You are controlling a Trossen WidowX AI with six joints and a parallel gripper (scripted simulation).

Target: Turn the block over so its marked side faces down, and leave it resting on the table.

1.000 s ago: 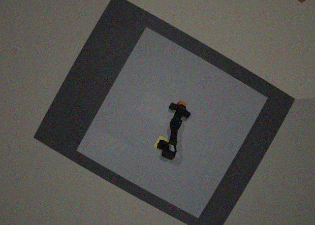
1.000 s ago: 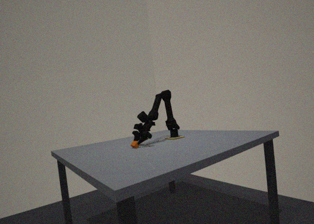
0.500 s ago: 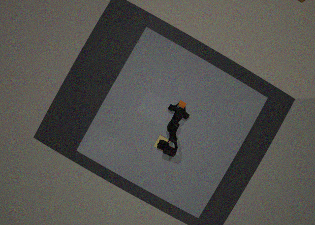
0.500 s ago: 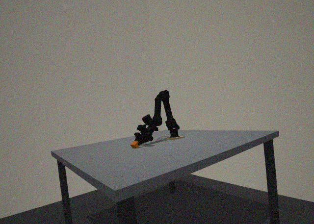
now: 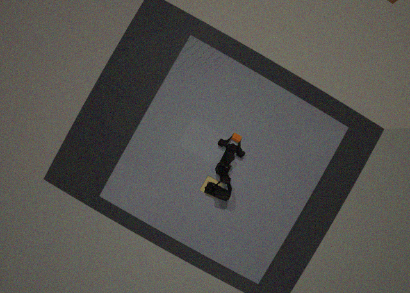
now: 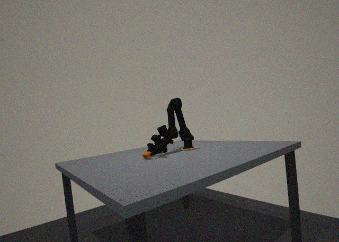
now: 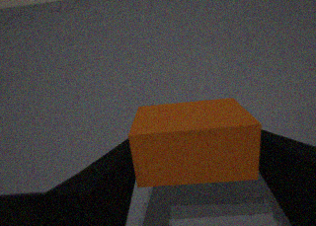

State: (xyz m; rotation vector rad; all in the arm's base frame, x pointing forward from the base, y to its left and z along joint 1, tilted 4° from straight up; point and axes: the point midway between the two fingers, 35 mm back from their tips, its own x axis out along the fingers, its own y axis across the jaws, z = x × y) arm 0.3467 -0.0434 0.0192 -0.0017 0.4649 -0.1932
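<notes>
Now: gripper tip 1 cm above the orange block.
</notes>
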